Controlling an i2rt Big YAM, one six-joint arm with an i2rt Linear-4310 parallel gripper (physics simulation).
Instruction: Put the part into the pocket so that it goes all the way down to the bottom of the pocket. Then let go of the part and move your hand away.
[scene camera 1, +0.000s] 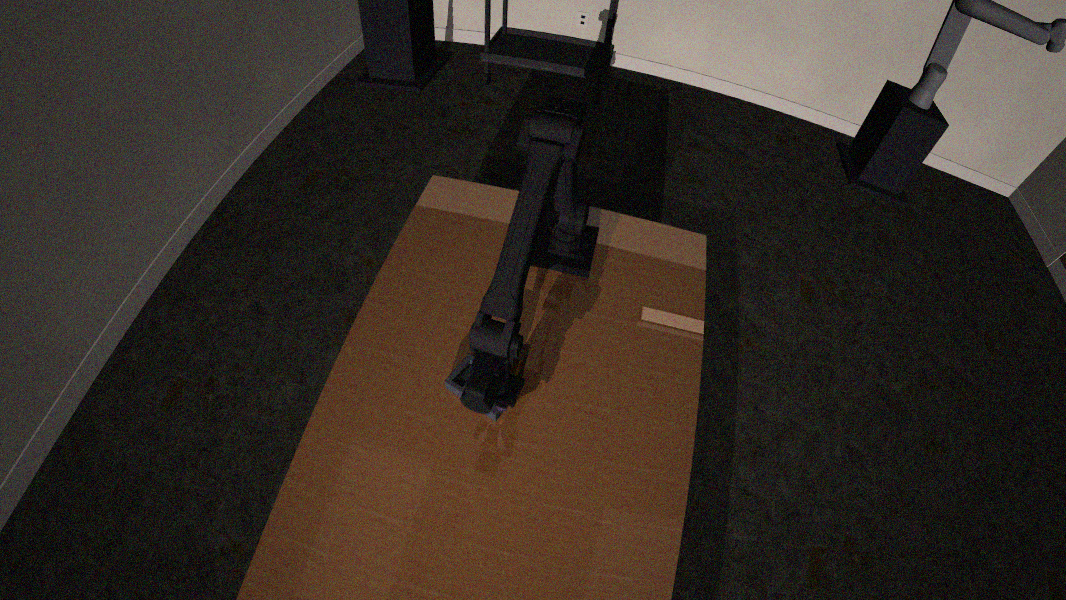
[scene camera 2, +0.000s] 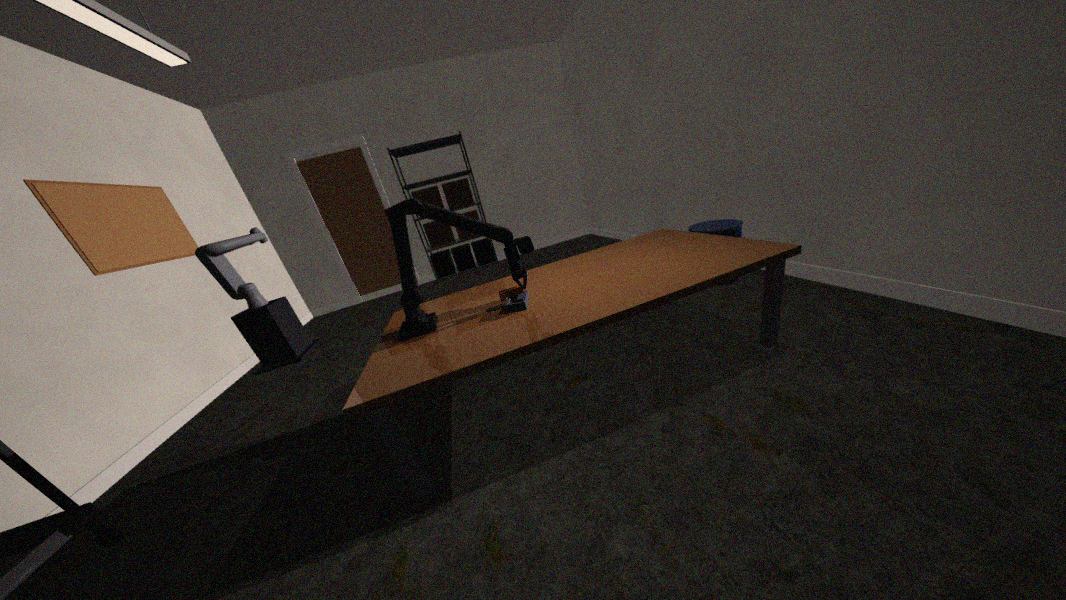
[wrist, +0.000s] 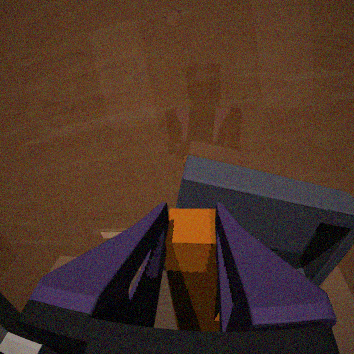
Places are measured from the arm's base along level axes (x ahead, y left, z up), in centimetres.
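Pixels of known places: gripper, fingertip midpoint: (scene camera 1: 495, 406) (scene camera 2: 524, 288) (wrist: 191, 211); arm's base at its link origin: (scene camera 1: 565, 243) (scene camera 2: 418, 323).
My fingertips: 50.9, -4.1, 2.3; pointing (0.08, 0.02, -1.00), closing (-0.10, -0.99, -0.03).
Ahead of a thing's pixels: the offset from my fingertips to its top centre, as dx, dy, dz. Level surfaces: height alone.
My gripper (wrist: 191, 211) (scene camera 2: 521, 284) is shut on the orange part @(-6.5, -1.0, +1.6) (wrist: 192, 226), which sits between the purple fingertips in the wrist view. The blue-grey block with the pocket @(-5.1, -4.7, -1.5) (wrist: 265, 187) (scene camera 2: 514, 304) stands on the table, turned at an angle. In the wrist view it reaches from behind the part to the right edge, and a dark opening shows at its right. The part's front end overlaps the block's left side in that view; its height over the pocket floor is hidden. In scene camera 1, the hand covers most of the block (scene camera 1: 457, 377), and the part cannot be made out.
The wooden table @(dz -5.1) (scene camera 1: 566, 477) (scene camera 2: 634, 275) carries the arm's base (scene camera 1: 566, 249) (scene camera 2: 417, 324). A pale flat bar (scene camera 1: 672, 319) lies near the table's right edge in scene camera 1. Another grey arm on a dark pedestal (scene camera 1: 898, 137) (scene camera 2: 273, 331) stands off the table.
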